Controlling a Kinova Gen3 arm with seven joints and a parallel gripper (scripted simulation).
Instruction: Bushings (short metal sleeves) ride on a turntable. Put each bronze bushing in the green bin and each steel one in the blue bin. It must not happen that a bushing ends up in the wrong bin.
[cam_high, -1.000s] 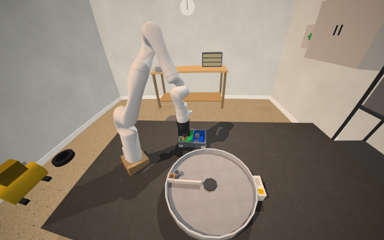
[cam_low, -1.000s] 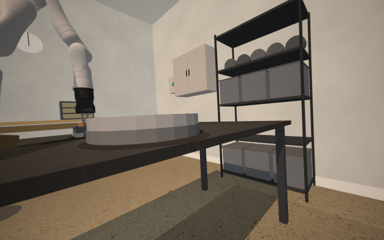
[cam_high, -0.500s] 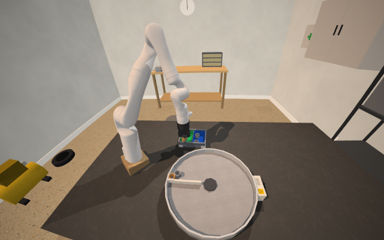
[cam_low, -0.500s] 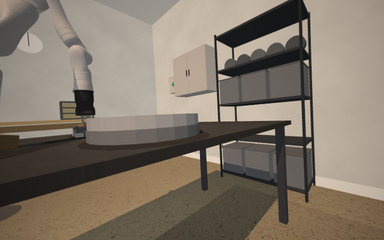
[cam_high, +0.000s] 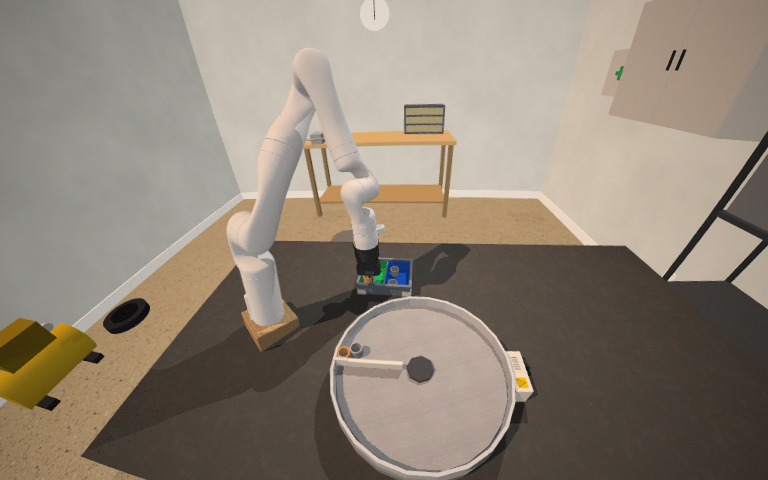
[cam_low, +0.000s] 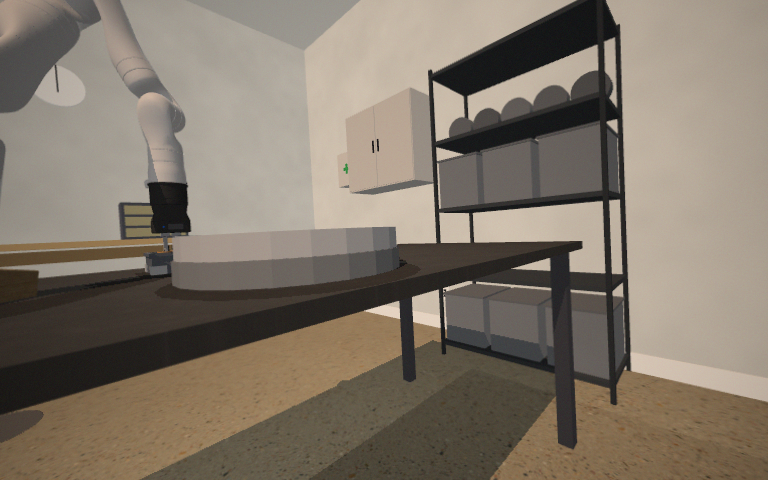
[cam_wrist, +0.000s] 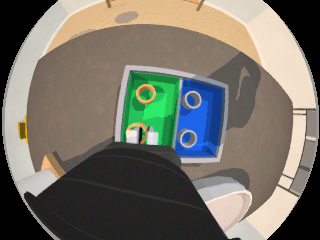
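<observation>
Now: the green bin 50 mm ahead of my hand, 30 mm to the left of it and 20 mm below it. The rest, counted from my hand: turntable (160 mm ahead, 330 mm to the right).
</observation>
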